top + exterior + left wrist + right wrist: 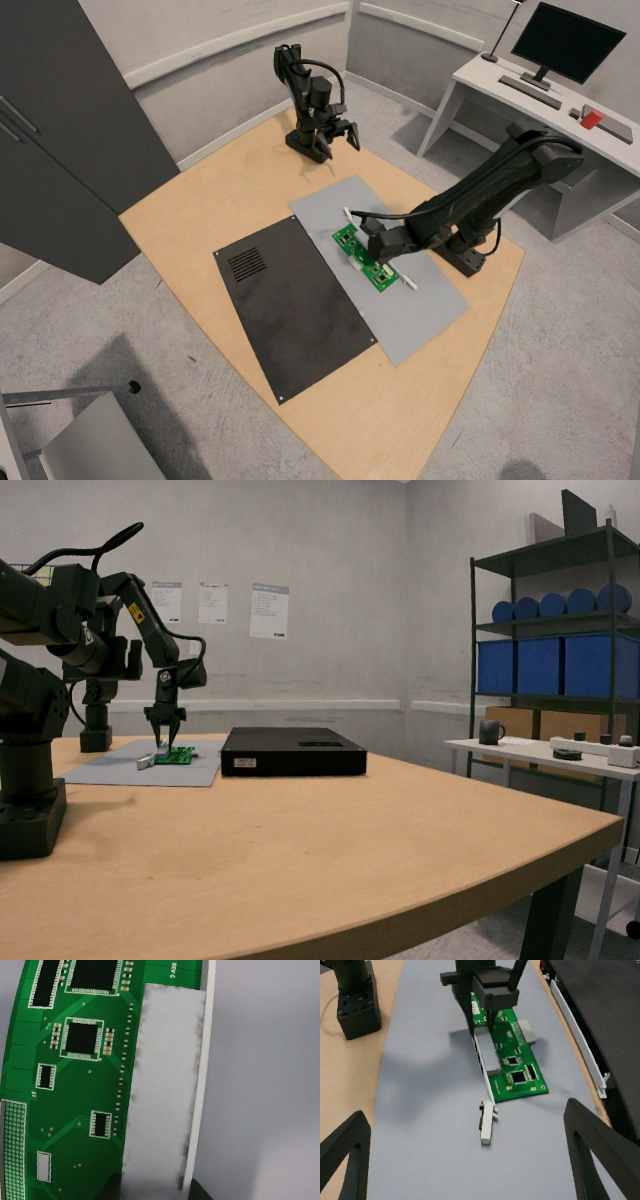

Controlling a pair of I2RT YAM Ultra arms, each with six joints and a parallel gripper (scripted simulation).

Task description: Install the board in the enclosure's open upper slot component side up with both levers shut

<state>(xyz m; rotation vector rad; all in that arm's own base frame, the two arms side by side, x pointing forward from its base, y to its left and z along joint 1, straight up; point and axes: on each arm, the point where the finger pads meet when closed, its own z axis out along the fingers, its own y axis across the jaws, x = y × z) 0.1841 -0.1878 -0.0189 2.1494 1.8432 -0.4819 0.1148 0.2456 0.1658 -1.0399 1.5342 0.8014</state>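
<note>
My left gripper is now 3 cm above the grey mat. Round my left hand: black enclosure 26 cm ahead, 7 cm to the right, 1 cm above.
</note>
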